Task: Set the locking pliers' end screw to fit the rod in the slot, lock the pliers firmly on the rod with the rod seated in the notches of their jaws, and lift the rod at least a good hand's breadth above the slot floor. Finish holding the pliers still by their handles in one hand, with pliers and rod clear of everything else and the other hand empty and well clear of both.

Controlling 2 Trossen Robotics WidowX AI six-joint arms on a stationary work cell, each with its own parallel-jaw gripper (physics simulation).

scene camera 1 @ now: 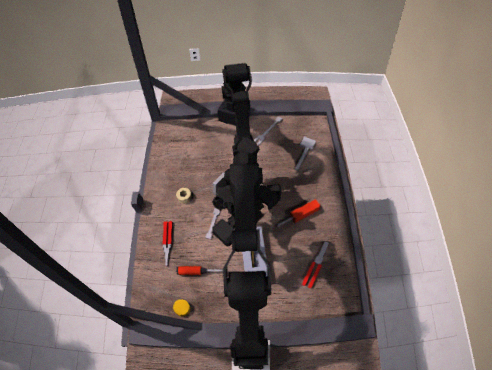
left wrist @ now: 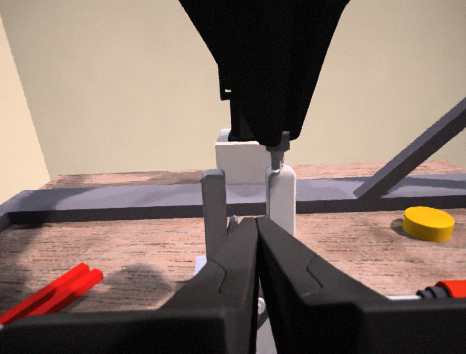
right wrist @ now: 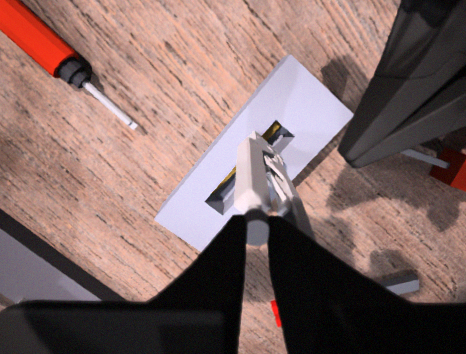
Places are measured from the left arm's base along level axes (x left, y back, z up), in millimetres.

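Pixels of known places: left gripper, fingertip midpoint: [left wrist: 255, 228] [right wrist: 345, 159]; right gripper, fingertip midpoint: [left wrist: 277, 142] [right wrist: 255, 226]; left arm's base, origin of the base link: [scene camera 1: 233, 105]; right arm's base, origin of the base link: [scene camera 1: 251, 357] [left wrist: 249, 135].
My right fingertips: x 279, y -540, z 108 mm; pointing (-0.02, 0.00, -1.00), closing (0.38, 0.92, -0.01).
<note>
Ahead of a thing's pixels: the offset from my right fingertips to its middle. "spot": to the spot under its first point.
The grey locking pliers @(dz -80, dx +11, dy +10 mm) [left wrist: 282, 200] [right wrist: 248, 175] stand upright over the pale slot block @(dz -155, dx +25, dy -5 mm) [right wrist: 310, 100] [scene camera 1: 247, 262], their two handles apart at the top. A brass-coloured rod @(spot: dz -159, dx +6, dy +26 mm) [right wrist: 272, 131] shows in the slot. Whether the jaw notches are on it is hidden. My right gripper [right wrist: 255, 226] is shut on the knurled end screw @(dz +1, dx +0, dy +0 mm) [left wrist: 280, 144] [right wrist: 257, 234] at the top of one handle. My left gripper [left wrist: 255, 228] [right wrist: 345, 159] is shut and empty, its fingertips together beside the pliers, in front of them in the left wrist view. The arms cover the pliers in the scene view.
A red screwdriver @(dz -158, dx -110, dy -116 mm) [scene camera 1: 189, 270] [right wrist: 37, 40] and red-handled pliers @(dz -167, dx -256, dy -71 mm) [scene camera 1: 167, 235] lie left of the block. A yellow disc @(dz -162, dx -111, dy -250 mm) [scene camera 1: 181, 307] [left wrist: 428, 225] is at lower left. An orange-handled tool @(dz -157, dx +106, dy +184 mm) [scene camera 1: 305, 211], other red-handled pliers @(dz -167, dx +221, dy +43 mm) [scene camera 1: 308, 274] and a hammer @(dz -167, dx +43, dy +448 mm) [scene camera 1: 308, 143] lie at right.
</note>
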